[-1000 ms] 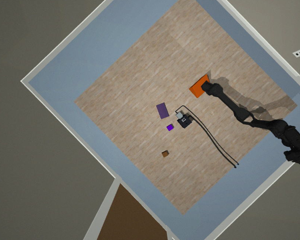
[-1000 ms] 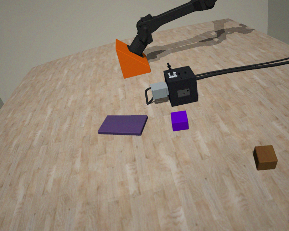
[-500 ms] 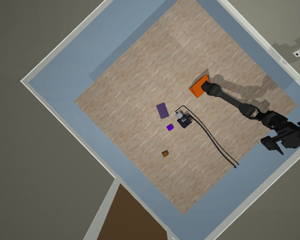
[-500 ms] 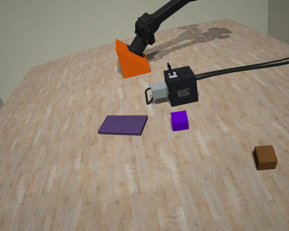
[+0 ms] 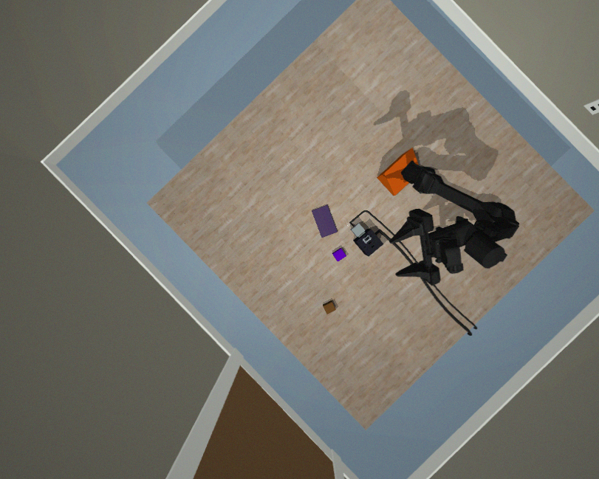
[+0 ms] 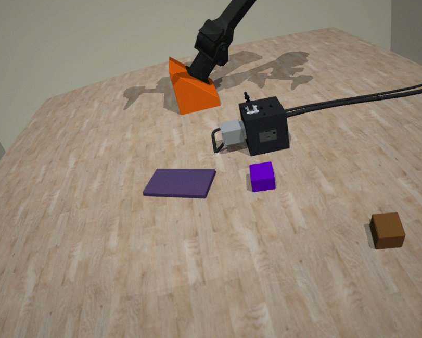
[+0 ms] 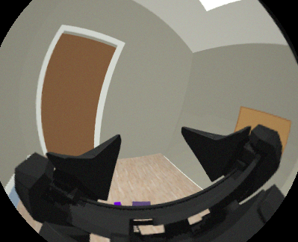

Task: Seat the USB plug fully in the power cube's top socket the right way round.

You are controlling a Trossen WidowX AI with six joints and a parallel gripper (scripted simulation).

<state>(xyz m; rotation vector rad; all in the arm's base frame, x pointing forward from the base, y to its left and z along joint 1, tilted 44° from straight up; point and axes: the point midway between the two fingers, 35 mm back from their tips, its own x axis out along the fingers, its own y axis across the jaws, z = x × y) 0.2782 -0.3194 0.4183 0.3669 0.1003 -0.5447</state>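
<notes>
My gripper tip is 47 cm above the silver USB plug, 4 cm past it and 1 cm to the right of it. Round my gripper tip: purple cube: 55 cm below, 7 cm ahead, 2 cm to the right; then white-rimmed USB socket: 49 cm below, 4 cm behind, 1 cm to the left; then flat purple slab: 56 cm below, 15 cm to the right, 1 cm ahead.
</notes>
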